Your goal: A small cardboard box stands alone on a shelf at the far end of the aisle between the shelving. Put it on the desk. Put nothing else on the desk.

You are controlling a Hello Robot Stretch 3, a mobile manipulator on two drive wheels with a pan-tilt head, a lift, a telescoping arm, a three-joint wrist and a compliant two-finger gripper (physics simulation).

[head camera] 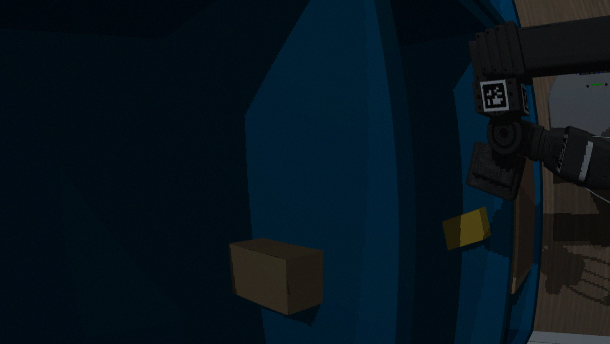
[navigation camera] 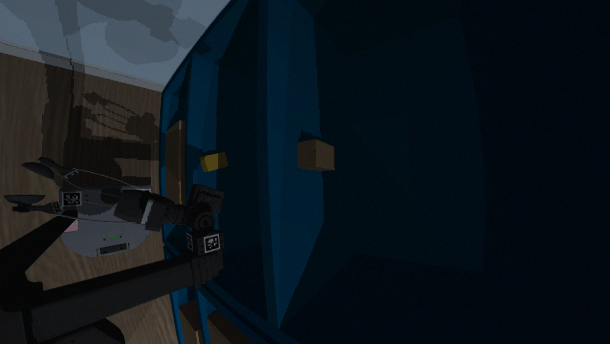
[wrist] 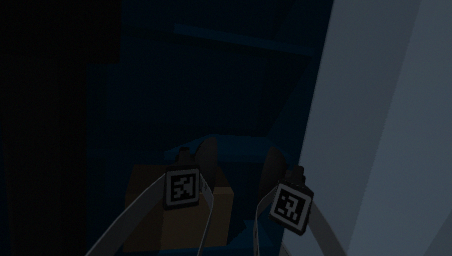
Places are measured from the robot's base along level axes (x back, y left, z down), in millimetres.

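Pixels of known places: gripper, fingertip midpoint: [navigation camera: 13, 179] [wrist: 239, 161]; robot's base, origin of the base link: [navigation camera: 111, 194].
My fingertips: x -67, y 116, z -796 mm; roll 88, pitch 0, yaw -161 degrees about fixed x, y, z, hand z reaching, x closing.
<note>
Ahead of a thing's pixels: the offset from my fingertips to its top centre. Level surfaces: height alone.
The small cardboard box @[dz -246, dx -47, dy -478 mm] [head camera: 272, 275] [navigation camera: 316, 155] sits on a blue shelf board @[dz -196 mm] [head camera: 325, 150] [navigation camera: 292, 210], one level above the board with a yellow block. My gripper [navigation camera: 31, 184] [wrist: 239, 161] is open and empty. In the navigation camera view it points away from the shelving, over the robot's base, well apart from the small box. In the head camera view its fingertips lie past the right edge. The desk does not show in these views.
The yellow block @[dz +217, dx -72, dy -440 mm] [head camera: 466, 229] [navigation camera: 214, 162] sits near my wrist. A larger cardboard box @[dz +449, dx -64, dy -507 mm] [head camera: 524, 240] [navigation camera: 175, 160] stands on a lower shelf. The wrist view shows a cardboard box @[dz +449, dx -33, dy +889 mm] [wrist: 195, 222] behind the left finger and a pale wall [wrist: 370, 125] at right.
</note>
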